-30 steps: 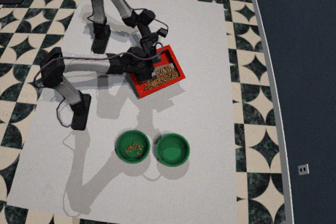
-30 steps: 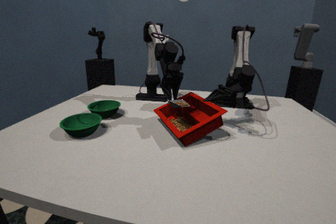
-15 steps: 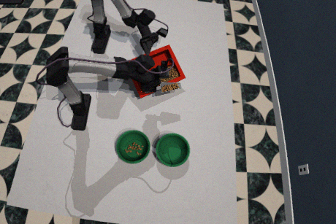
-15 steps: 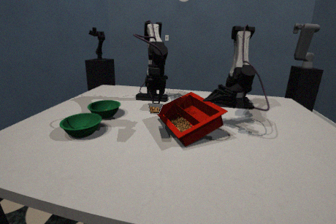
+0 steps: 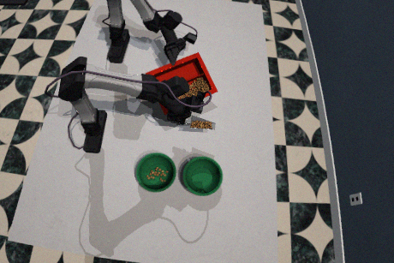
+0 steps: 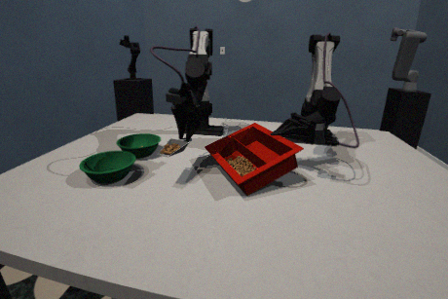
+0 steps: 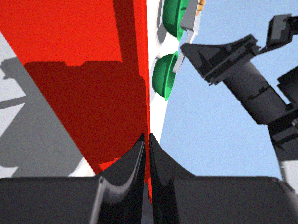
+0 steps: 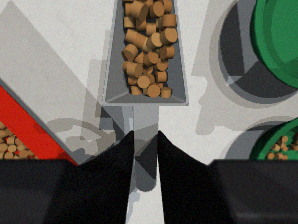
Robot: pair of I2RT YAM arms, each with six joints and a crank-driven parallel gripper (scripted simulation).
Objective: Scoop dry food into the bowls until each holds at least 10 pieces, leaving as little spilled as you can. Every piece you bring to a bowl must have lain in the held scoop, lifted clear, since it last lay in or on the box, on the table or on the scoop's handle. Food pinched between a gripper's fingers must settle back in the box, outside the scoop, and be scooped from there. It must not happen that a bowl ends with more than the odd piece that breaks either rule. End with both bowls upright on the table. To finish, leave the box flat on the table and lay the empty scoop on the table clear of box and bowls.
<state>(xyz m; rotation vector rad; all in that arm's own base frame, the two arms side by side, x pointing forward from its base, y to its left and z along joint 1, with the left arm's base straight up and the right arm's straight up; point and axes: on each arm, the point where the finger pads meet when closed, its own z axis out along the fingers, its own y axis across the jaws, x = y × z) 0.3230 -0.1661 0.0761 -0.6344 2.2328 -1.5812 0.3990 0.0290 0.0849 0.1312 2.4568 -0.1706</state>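
Observation:
Now: the grey scoop 4 cm ahead of my right hand. From my right hand the other things lie so: red box: 3 cm behind, 21 cm to the left, 3 cm below.

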